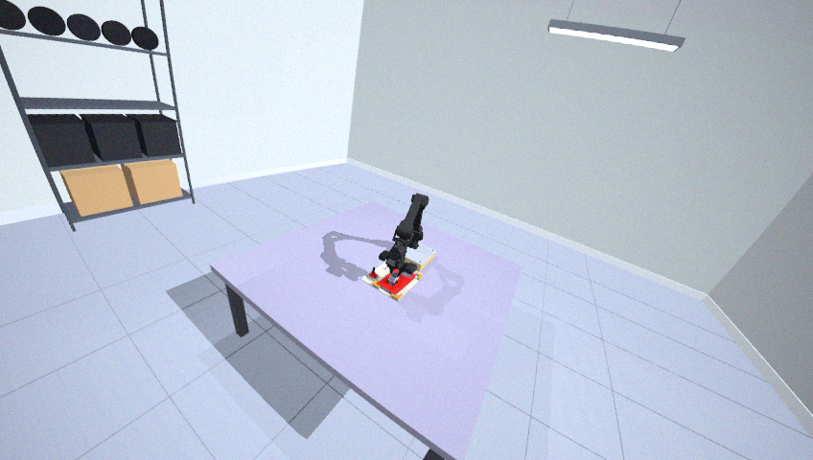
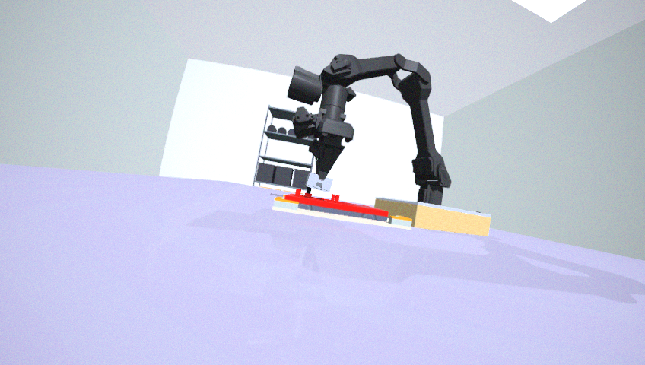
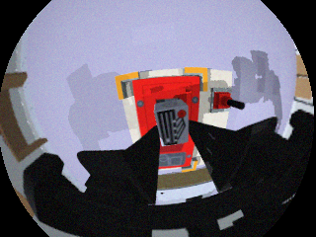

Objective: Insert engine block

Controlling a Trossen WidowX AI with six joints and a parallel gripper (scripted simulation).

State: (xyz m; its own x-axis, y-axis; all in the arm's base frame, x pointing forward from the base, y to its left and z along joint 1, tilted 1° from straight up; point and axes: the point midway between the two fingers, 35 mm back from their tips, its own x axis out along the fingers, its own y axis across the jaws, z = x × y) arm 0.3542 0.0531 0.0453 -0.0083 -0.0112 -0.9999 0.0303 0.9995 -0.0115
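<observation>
The grey engine block lies 10 mm below my gripper tip.
</observation>
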